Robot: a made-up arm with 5 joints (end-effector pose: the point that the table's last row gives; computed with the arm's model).
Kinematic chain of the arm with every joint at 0, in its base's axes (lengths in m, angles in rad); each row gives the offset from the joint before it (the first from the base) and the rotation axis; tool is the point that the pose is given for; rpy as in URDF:
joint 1: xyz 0 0 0.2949 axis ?
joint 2: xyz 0 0 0 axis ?
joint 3: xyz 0.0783 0 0.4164 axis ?
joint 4: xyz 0.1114 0 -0.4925 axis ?
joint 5: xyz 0.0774 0 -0.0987 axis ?
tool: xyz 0 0 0 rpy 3.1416 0 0
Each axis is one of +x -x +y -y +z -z.
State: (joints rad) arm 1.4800 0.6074 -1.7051 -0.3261 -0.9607
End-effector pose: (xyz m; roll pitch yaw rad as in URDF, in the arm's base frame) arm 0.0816 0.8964 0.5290 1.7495 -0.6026 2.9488
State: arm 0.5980 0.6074 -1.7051 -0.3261 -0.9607
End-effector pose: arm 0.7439 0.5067 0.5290 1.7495 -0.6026 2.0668
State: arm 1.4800 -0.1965 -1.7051 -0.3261 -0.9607
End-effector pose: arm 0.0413 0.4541 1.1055 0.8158 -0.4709 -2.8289
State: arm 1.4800 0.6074 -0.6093 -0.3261 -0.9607
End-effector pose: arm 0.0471 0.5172 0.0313 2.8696 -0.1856 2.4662
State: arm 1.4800 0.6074 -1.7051 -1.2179 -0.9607
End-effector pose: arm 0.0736 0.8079 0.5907 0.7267 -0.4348 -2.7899
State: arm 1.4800 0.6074 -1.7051 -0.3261 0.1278
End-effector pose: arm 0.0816 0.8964 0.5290 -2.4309 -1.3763 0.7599
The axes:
joint 1: +z
joint 2: +y
joint 3: +y
joint 4: +y
joint 5: -z

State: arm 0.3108 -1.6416 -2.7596 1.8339 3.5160
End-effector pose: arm -0.8904 -0.2860 0.5132 0.2324 0.5301 0.7485
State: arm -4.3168 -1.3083 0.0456 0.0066 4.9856
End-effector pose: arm -0.0921 0.2206 0.4784 1.8968 -0.2595 -2.8325
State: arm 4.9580 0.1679 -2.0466 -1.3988 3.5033
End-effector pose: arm 0.1197 -0.4775 1.0351 -0.0483 -0.1271 -0.9604
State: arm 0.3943 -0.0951 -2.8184 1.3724 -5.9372
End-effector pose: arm 0.1313 0.0546 1.2962 -1.6582 -1.2236 -1.0943
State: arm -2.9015 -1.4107 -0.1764 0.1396 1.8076
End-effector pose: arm -0.1938 -0.0474 0.6227 -1.6976 0.2350 1.7812
